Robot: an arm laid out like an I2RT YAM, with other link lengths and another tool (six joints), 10 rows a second.
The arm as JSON. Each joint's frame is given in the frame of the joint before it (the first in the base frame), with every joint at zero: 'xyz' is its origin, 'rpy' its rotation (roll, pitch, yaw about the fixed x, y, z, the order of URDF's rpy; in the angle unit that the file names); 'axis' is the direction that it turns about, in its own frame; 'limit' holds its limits. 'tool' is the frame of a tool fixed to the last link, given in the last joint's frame.
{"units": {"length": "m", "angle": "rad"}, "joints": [
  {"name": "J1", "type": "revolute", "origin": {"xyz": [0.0, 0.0, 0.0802], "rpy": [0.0, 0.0, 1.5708]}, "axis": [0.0, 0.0, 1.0], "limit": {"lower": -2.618, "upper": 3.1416}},
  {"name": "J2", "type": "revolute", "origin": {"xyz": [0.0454, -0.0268, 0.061], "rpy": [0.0, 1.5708, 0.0]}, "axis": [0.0, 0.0, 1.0], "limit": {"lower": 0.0, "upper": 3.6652}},
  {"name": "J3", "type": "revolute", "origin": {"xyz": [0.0, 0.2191, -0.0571], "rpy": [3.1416, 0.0, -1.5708]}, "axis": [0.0, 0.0, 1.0], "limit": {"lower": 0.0, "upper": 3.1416}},
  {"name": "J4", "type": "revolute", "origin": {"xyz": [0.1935, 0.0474, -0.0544], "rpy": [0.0, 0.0, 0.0]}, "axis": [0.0, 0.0, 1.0], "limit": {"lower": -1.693, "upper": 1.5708}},
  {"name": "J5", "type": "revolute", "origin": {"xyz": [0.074, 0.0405, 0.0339], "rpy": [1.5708, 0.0, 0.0]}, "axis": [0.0, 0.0, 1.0], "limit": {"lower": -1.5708, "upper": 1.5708}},
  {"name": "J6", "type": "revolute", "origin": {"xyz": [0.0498, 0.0, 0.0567], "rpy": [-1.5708, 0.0, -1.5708]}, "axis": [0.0, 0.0, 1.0], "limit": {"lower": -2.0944, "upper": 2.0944}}
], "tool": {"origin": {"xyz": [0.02, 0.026, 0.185], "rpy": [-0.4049, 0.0, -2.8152]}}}
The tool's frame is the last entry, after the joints.
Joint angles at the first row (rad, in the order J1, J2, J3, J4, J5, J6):
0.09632 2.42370 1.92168 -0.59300 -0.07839 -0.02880
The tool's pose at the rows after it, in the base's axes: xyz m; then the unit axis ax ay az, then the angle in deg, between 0 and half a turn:
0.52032 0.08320 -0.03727 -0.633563 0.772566 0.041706 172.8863
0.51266 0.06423 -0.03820 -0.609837 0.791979 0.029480 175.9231
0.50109 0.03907 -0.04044 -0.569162 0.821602 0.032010 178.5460
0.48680 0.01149 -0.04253 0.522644 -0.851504 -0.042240 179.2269
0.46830 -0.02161 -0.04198 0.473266 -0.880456 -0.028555 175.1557
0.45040 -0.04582 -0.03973 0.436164 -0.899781 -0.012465 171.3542
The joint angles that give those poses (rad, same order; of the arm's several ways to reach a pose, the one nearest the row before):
0.09900 2.42141 1.93540 -0.64145 -0.01125 0.00287
0.09633 2.41187 1.94111 -0.69217 0.05627 0.03568
0.07381 2.40461 1.94608 -0.75514 0.10242 0.09975
0.03605 2.39736 1.94950 -0.82112 0.12875 0.16651
0.01278 2.38935 1.95486 -0.89781 0.21229 0.23557
0.00248 2.38442 1.95982 -0.96607 0.28897 0.29240

